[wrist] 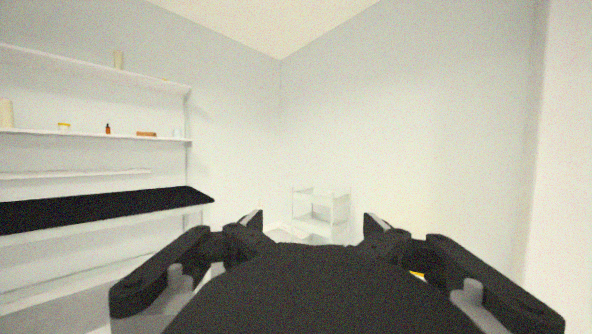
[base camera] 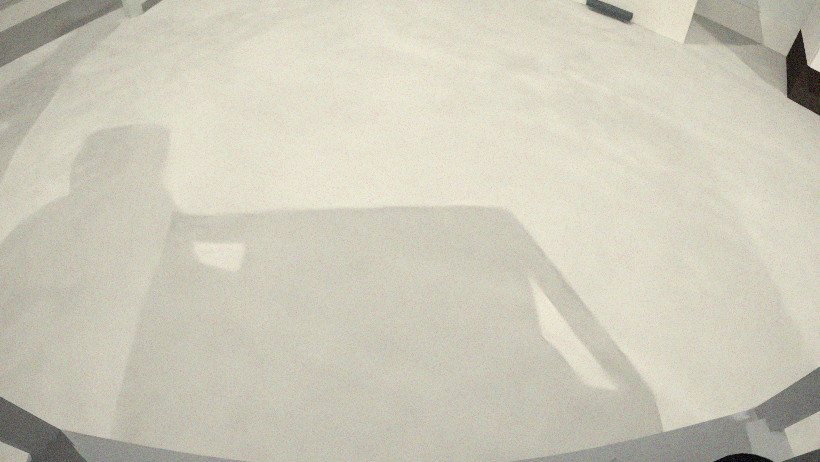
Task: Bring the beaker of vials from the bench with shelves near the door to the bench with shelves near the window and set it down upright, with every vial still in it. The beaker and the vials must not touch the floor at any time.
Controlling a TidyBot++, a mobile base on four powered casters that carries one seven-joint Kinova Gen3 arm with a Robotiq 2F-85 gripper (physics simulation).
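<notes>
My gripper is open in the wrist view, with nothing between its fingertips. A bench with a black top stands at the left of the wrist view, with white shelves above it. I cannot tell whether it is the bench near the door or the one near the window. A small pale vessel stands at the right end of the middle shelf, too faint to identify. I cannot make out the beaker of vials in either view.
A white shelved cart stands beyond the fingertips, near the room corner. Small bottles and containers, including an amber bottle, stand on the shelves. In the base camera view, a dark object is at the upper right and a dark bar at the top.
</notes>
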